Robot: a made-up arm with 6 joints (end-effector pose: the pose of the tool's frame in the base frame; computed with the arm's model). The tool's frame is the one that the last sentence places.
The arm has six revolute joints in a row. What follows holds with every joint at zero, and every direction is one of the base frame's. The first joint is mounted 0.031 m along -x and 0.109 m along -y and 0.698 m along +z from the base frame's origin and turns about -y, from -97.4 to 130.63 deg. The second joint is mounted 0.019 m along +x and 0.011 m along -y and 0.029 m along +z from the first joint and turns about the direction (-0.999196, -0.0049, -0.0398), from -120.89 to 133.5 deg. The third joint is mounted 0.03 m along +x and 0.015 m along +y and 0.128 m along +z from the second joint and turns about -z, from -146.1 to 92.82 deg. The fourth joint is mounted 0.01 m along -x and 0.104 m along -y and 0.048 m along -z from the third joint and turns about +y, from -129.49 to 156.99 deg. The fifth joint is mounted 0.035 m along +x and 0.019 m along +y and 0.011 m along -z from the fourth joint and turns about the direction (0.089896, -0.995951, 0.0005), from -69.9 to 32.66 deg. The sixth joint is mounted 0.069 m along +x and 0.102 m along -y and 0.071 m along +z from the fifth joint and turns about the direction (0.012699, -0.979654, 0.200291), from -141.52 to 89.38 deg. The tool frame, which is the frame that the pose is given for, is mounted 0.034 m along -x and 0.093 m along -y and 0.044 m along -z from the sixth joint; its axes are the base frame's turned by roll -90, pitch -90 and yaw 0 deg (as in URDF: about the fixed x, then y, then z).
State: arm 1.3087 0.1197 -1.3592 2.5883 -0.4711 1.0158
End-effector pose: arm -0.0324 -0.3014 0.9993 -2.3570 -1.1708 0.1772
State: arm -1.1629 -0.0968 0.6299 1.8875 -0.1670 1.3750
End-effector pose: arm -0.1536 -0.2906 0.8109 -1.8217 0.6771 -0.3024
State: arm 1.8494 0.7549 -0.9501 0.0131 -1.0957 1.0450
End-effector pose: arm -0.1982 -0.1723 1.0014 1.0193 2.4901 0.7584
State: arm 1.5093 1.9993 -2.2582 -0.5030 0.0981 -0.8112
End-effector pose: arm 0.1637 -0.0696 0.9682 -2.3607 -1.2030 0.4048
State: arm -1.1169 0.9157 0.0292 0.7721 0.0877 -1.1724
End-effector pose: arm 0.2880 -0.1814 0.7416 -2.4362 0.7457 1.4387
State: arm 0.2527 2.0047 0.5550 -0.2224 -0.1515 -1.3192
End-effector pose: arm -0.1369 0.1425 0.8200 2.0832 0.3631 1.1273
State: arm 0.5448 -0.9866 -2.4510 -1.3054 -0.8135 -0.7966
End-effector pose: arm 0.0207 -0.1527 1.0787 1.1566 -2.3616 0.1988
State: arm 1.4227 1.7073 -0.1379 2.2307 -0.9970 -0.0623
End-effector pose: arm -0.3199 -0.0663 0.7507 -1.2240 1.5521 -0.9736
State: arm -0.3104 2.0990 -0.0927 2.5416 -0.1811 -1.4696
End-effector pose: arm 0.1060 -0.0335 0.9310 0.5631 -2.3758 0.3191
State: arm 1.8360 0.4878 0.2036 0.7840 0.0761 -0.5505
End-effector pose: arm -0.2578 -0.3151 0.6724 -1.0425 -1.0868 -2.2350
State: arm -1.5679 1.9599 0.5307 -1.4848 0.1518 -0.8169
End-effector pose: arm 0.1193 0.0580 0.8452 -0.5075 -2.1893 0.5204
